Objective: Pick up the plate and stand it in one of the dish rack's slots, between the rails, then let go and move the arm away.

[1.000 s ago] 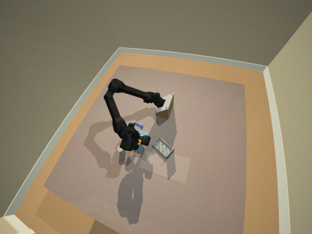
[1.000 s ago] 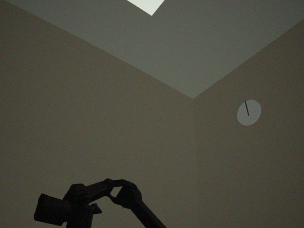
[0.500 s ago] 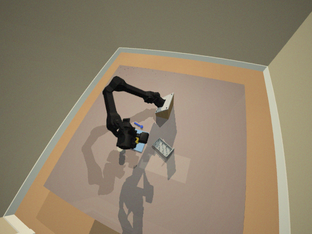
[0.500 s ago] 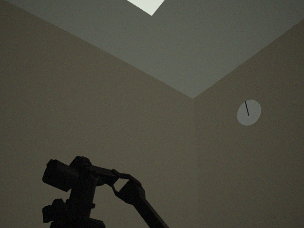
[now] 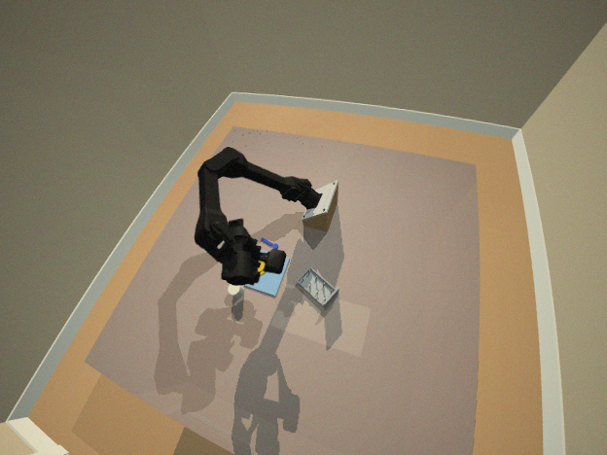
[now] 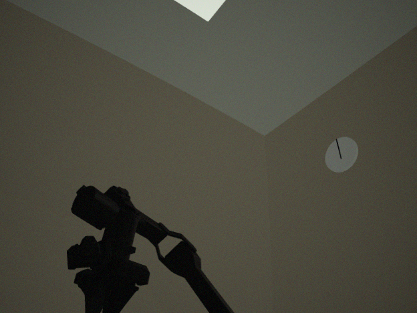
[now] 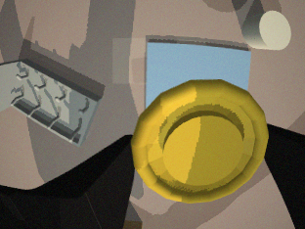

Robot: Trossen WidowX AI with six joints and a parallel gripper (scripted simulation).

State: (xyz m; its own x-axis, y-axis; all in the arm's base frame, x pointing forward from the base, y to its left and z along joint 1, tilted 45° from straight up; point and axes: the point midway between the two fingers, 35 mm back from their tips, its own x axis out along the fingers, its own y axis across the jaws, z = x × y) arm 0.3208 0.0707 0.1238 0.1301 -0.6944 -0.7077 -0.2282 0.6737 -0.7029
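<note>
My gripper tip is now 40 mm past the grey dish rack, 170 mm to the right of it and 130 mm above it. Round my gripper tip: light blue mat (20 mm behind, 30 mm to the right, 150 mm below); yellow plate (10 mm above); cream cup (90 mm ahead, 90 mm to the right, 130 mm below).
</note>
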